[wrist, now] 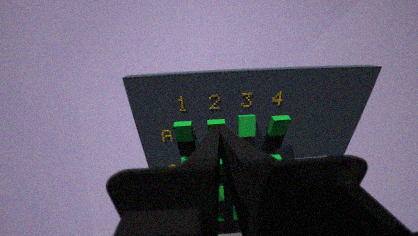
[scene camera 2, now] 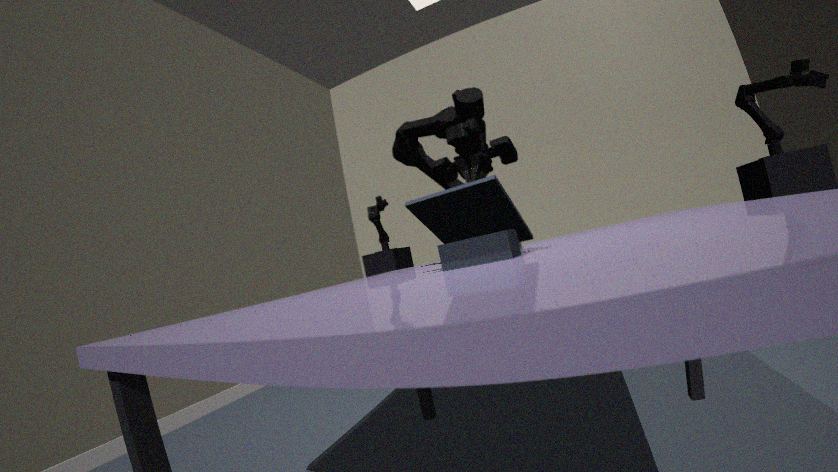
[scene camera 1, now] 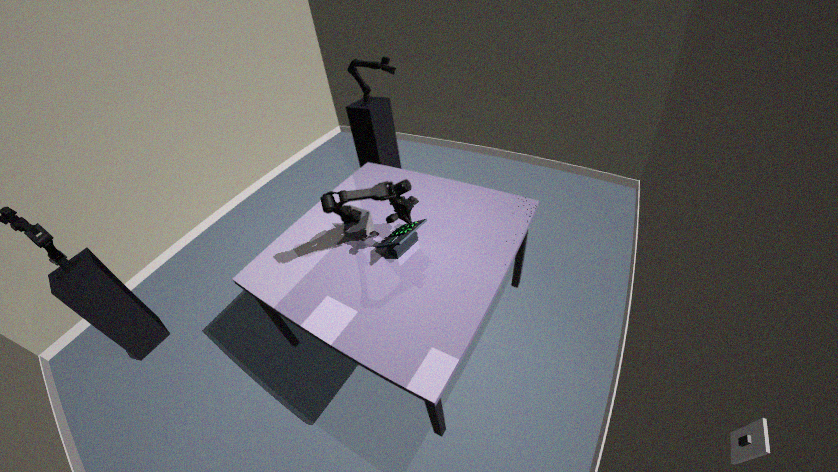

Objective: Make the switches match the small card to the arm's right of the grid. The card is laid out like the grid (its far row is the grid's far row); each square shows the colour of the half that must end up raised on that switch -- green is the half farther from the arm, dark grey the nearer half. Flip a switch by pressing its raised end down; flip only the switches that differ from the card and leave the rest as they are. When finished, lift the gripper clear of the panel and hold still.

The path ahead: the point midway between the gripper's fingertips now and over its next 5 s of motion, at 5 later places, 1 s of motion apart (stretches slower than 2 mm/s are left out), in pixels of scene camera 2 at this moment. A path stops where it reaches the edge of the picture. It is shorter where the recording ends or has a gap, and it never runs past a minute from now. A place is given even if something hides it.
My gripper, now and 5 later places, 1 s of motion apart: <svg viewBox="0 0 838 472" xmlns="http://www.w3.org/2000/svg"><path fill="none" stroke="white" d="M472 191L472 192L471 174L465 197L465 200L466 198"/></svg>
